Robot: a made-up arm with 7 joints. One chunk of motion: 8 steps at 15 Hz.
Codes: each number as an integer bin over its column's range. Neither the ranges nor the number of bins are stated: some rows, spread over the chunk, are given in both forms.
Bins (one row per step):
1: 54 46 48 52 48 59 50
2: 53 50 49 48 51 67 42
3: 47 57 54 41 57 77 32
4: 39 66 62 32 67 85 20
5: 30 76 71 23 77 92 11
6: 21 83 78 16 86 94 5
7: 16 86 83 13 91 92 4
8: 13 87 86 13 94 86 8
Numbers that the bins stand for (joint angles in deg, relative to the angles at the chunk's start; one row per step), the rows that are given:
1: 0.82 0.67 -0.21 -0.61 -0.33 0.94 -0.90
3: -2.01 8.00 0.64 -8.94 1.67 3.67 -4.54
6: -12.52 25.33 4.03 -27.88 8.11 6.24 -9.99
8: -15.75 28.00 5.16 -30.15 9.89 5.03 -9.38
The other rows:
2: 0.41 3.33 -0.07 -3.64 0.33 2.15 -2.52
4: -5.24 14.00 1.77 -15.76 3.89 4.88 -6.96
5: -8.88 20.67 3.04 -22.58 6.11 5.94 -8.78
7: -14.54 27.33 4.74 -30.15 9.22 5.94 -10.19

